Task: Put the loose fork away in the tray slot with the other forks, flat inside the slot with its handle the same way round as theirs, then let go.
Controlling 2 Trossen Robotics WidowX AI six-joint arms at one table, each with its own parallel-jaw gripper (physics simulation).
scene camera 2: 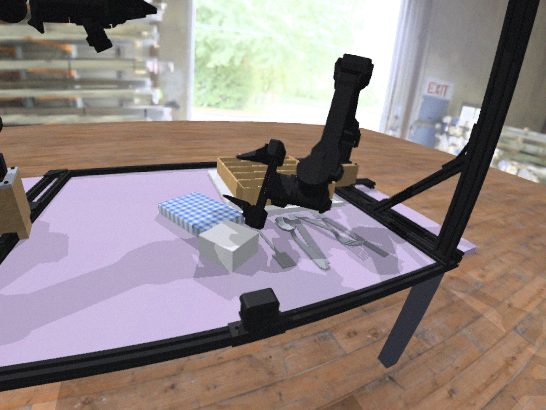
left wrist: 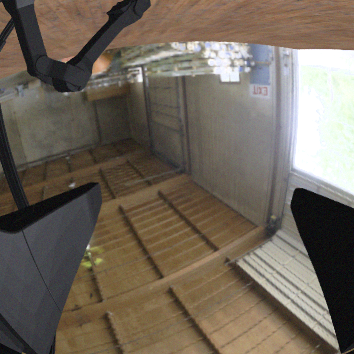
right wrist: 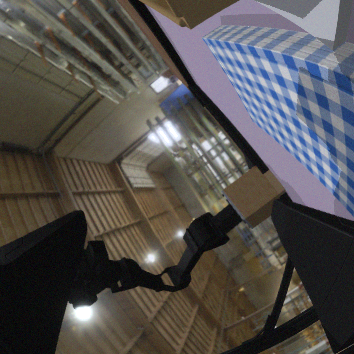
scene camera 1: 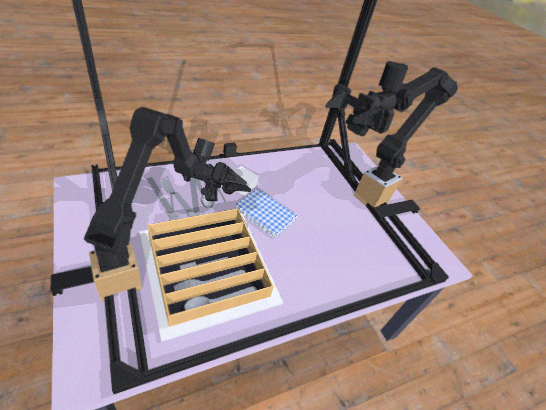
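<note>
The loose fork (scene camera 1: 168,187) (scene camera 2: 349,241) lies on the table behind the tray in scene camera 1, among other loose cutlery, tines toward the far edge. The wooden tray (scene camera 1: 204,313) (scene camera 2: 226,176) has several slots; in its second slot from the front, a fork (scene camera 1: 187,284) lies with its head to the left and handle to the right in scene camera 1. My right gripper (scene camera 1: 234,190) (scene camera 2: 231,176) (right wrist: 180,215) is open and empty, above the table near the cloth. My left gripper (scene camera 1: 341,118) (left wrist: 200,195) is open and empty, raised high at the right of scene camera 1.
A blue checkered cloth (scene camera 1: 267,212) (scene camera 2: 195,211) (right wrist: 280,95) lies beside the tray, with a white box (scene camera 2: 229,246) next to it. A spoon (scene camera 2: 285,224), a knife (scene camera 2: 311,249), a spatula-like piece (scene camera 2: 285,259) and a dark-handled piece (scene camera 2: 372,246) lie near the fork. Black frame rails border the table.
</note>
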